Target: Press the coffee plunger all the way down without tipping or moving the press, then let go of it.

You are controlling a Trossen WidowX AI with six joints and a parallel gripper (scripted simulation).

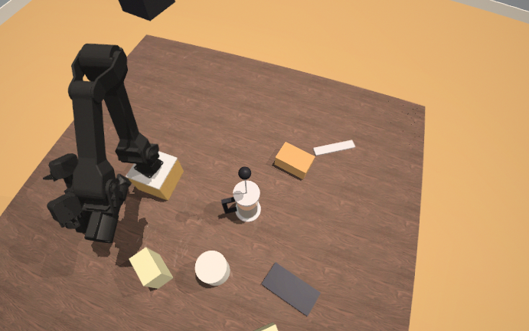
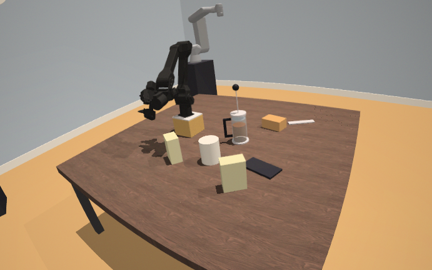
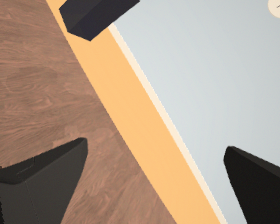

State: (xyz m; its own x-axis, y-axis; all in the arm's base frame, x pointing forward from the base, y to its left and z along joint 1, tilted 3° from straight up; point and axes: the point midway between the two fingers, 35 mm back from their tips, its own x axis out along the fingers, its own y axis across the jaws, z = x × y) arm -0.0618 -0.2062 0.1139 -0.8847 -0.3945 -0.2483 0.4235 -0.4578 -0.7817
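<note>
Right now my gripper tip is 390 mm short of the glass coffee press, 260 mm to the right of it and 90 mm above it. The rest, counted from my gripper tip: white flat bar (620 mm to the left, 550 mm ahead, 210 mm below); then dark flat slab (620 mm ahead, 210 mm below, 140 mm to the left).
</note>
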